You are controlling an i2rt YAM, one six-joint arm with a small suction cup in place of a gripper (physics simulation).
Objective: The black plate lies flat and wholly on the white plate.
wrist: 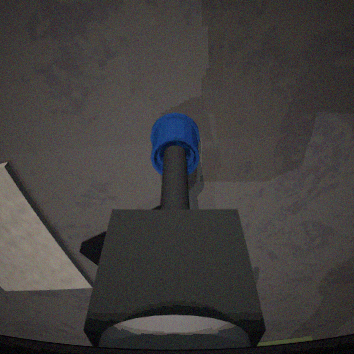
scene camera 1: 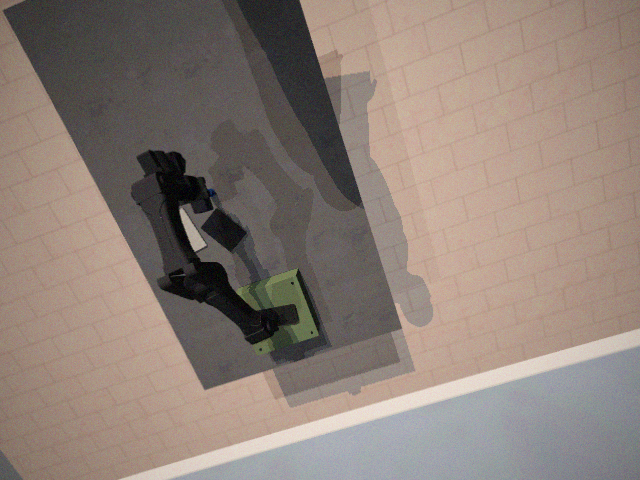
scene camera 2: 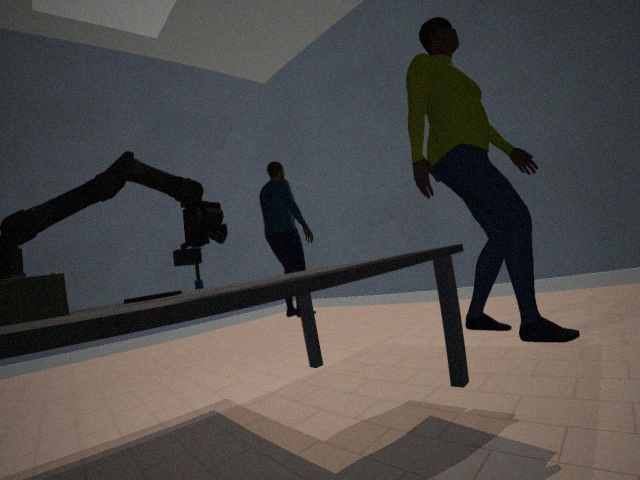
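Pixels of known places: hand, tool point: (wrist: 174, 134) (scene camera 1: 211, 192) (scene camera 2: 199, 288); arm's base, link origin: (scene camera 1: 270, 317) (scene camera 2: 9, 282).
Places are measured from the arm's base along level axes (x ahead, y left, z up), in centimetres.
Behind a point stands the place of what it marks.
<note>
The black plate (scene camera 1: 223, 229) {x 34.3, y 11.3, z -7.8 cm} (scene camera 2: 152, 297) {x 32.9, y 4.7, z -8.4 cm} lies on the table beside the white plate, apart from it; a dark corner of the black plate (wrist: 91, 248) {x 37.1, y 18.4, z -7.8 cm} shows left of the suction mount in the wrist view. The white plate (scene camera 1: 192, 232) {x 35.4, y 23.3, z -8.3 cm} (wrist: 37, 245) {x 36.1, y 23.7, z -8.3 cm} lies flat on the table, partly hidden under the arm in scene camera 1. My gripper, a blue suction cup (scene camera 1: 211, 192) (scene camera 2: 199, 284) (wrist: 175, 142), is low at the table top, off to the side of the black plate. Suction is on, and no plate is on the cup. Whether it touches the table is unclear.
The green base block (scene camera 1: 281, 294) {x 7.9, y -6.0, z -0.2 cm} (scene camera 2: 36, 299) {x 8.2, y -13.5, z -4.9 cm} carries the arm near one end of the grey table (scene camera 1: 129, 93) {x 85.1, y 30.1, z -8.9 cm} (scene camera 2: 361, 268) {x 70.5, y -36.1, z -9.3 cm}. Two people stand beyond the table, one in a yellow-green top (scene camera 2: 449, 108), one in a teal top (scene camera 2: 279, 206). Shadows cross the table.
</note>
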